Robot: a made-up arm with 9 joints. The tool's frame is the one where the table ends. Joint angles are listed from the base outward.
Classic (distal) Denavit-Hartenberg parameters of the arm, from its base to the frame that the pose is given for. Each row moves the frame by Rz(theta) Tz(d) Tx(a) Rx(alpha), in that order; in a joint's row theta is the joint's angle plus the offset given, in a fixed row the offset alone. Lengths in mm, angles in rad.
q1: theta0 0; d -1; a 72; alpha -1.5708
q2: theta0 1.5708; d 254; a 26; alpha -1.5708
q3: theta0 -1.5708; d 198; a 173; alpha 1.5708
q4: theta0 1.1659; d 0; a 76.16; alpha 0
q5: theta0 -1.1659; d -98; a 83; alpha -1.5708
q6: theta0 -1.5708; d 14; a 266; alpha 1.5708
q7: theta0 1.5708; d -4; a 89; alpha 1.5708
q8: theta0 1.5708; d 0; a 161; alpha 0
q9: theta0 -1.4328; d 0; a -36.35; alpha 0
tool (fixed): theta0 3.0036; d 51; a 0; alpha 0
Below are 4 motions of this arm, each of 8 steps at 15 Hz.
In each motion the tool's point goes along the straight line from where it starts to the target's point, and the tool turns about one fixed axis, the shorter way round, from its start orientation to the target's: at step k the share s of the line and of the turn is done. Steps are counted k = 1, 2, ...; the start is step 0. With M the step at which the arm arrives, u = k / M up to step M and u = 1 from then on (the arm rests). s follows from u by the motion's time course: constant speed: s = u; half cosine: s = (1 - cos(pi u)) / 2; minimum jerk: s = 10 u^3 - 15 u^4 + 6 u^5.
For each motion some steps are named. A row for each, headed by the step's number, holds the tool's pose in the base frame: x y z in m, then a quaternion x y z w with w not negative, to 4 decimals.
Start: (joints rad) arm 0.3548 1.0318 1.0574 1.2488 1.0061 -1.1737 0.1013 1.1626 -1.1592
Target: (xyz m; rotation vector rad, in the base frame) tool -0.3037 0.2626 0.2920 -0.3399 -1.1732 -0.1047
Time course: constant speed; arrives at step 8
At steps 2, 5, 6, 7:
2: -0.3614 0.2753 0.0202 -0.1027 -0.9186 -0.2715 0.2682
5: -0.3326 0.2690 0.1561 -0.1400 -0.7842 -0.1712 0.5798
6: -0.3229 0.2668 0.2014 -0.1486 -0.7161 -0.1322 0.6690
7: -0.3133 0.2647 0.2467 -0.1552 -0.6379 -0.0913 0.7488

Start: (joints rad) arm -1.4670 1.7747 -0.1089 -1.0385 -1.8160 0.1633 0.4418 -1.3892 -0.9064
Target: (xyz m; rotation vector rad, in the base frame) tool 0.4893 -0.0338 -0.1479 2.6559 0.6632 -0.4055
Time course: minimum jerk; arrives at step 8
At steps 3, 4, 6, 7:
3: 0.5145 -0.0886 -0.1111 0.9054 0.1940 -0.1163 0.3594
4: 0.5067 -0.0716 -0.1225 0.9204 0.2076 -0.1253 0.3066
6: 0.4929 -0.0416 -0.1426 0.9396 0.2300 -0.1403 0.2113
7: 0.4899 -0.0350 -0.1471 0.9425 0.2346 -0.1434 0.1900

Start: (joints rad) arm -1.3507 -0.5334 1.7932 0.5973 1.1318 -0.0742 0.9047 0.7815 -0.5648
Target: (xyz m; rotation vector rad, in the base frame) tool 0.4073 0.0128 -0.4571 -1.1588 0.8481 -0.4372
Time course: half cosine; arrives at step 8
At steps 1, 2, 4, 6, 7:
1: 0.4379 0.1086 -0.3148 -0.1706 0.4112 0.0540 0.8938
2: 0.4344 0.0978 -0.3308 -0.2142 0.4128 0.0251 0.8849
4: 0.4232 0.0626 -0.3831 -0.3513 0.4101 -0.0693 0.8388
6: 0.4120 0.0274 -0.4354 -0.4780 0.3951 -0.1617 0.7677
7: 0.4085 0.0166 -0.4515 -0.5142 0.3881 -0.1891 0.7411

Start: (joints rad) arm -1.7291 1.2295 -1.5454 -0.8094 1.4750 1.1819 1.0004 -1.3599 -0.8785
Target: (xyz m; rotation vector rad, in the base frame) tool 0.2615 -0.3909 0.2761 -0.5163 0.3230 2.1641
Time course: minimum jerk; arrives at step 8
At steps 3, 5, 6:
3: 0.2568 -0.2106 0.4357 -0.1908 0.1593 0.8409 0.4807
5: 0.2597 -0.3224 0.3367 -0.2010 0.1409 0.8582 0.4507
6: 0.2608 -0.3652 0.2989 -0.2048 0.1339 0.8645 0.4391

